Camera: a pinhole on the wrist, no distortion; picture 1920 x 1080 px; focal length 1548.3 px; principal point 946.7 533.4 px. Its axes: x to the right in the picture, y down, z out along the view. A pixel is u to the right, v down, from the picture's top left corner.
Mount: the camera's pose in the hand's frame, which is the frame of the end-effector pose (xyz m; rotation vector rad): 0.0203 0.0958 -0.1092 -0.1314 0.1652 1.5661
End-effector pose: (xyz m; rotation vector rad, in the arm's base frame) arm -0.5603 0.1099 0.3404 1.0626 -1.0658 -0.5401
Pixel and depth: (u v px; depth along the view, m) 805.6 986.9 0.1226
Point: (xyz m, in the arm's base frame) -0.5911 0.1603 0.4327
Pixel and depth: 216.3 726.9 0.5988
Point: -1.0482 -0.1181 0.3082
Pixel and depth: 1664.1 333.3 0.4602
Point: -0.8389 0.0766 0.7568
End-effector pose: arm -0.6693 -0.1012 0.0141 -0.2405 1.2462 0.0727
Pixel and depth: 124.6 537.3 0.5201
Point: -0.2238 -0.0793 0.1309
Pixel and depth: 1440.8 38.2 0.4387
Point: -0.4019 0.2570 -0.1037
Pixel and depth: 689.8 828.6 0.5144
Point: -0.3261 0.1008 0.1847
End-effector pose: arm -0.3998 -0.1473 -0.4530 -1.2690 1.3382 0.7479
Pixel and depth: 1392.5 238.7 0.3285
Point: -0.5681 0.0690 -0.6355
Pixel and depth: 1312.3 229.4 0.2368
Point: -0.5417 -0.0163 -0.5888
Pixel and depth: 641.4 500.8 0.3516
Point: -0.4137 0.0985 -0.5598
